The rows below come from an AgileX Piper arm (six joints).
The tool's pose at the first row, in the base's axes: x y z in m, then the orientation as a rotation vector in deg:
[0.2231, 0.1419, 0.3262, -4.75, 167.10, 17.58]
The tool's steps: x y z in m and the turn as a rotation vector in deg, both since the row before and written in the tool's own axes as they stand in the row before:
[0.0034, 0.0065, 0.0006, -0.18, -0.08, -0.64]
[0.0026, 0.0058, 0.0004, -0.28, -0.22, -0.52]
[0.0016, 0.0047, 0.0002, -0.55, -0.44, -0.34]
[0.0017, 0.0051, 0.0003, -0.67, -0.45, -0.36]
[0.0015, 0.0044, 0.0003, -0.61, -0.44, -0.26]
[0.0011, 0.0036, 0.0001, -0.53, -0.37, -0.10]
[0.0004, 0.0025, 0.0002, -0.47, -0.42, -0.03]
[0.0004, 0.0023, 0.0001, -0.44, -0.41, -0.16]
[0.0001, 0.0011, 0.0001, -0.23, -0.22, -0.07]
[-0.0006, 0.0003, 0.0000, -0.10, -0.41, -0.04]
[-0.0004, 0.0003, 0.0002, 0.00, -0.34, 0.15]
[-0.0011, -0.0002, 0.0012, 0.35, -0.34, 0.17]
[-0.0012, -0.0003, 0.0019, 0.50, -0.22, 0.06]
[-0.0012, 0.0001, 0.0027, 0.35, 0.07, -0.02]
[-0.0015, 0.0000, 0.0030, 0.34, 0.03, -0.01]
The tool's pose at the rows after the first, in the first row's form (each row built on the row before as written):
[0.2194, 0.1483, 0.3262, -5.69, 166.91, 17.73]
[0.2164, 0.1539, 0.3264, -6.45, 166.58, 18.04]
[0.2144, 0.1584, 0.3268, -6.95, 166.02, 18.77]
[0.2123, 0.1633, 0.3272, -7.49, 165.43, 19.66]
[0.2104, 0.1675, 0.3275, -7.88, 164.87, 20.48]
[0.2089, 0.1709, 0.3280, -8.04, 164.41, 21.21]
[0.2082, 0.1733, 0.3283, -8.07, 163.92, 21.87]
[0.2075, 0.1755, 0.3287, -8.28, 163.42, 22.45]
[0.2073, 0.1766, 0.3289, -8.37, 163.15, 22.76]
[0.2078, 0.1769, 0.3291, -8.35, 162.72, 22.88]
[0.2082, 0.1773, 0.3291, -8.06, 162.41, 22.90]
[0.2096, 0.1775, 0.3283, -7.67, 162.16, 22.43]
[0.2113, 0.1778, 0.3268, -7.43, 162.03, 21.72]
[0.2132, 0.1787, 0.3247, -7.40, 162.15, 21.22]
[0.2154, 0.1796, 0.3224, -7.35, 162.23, 20.74]

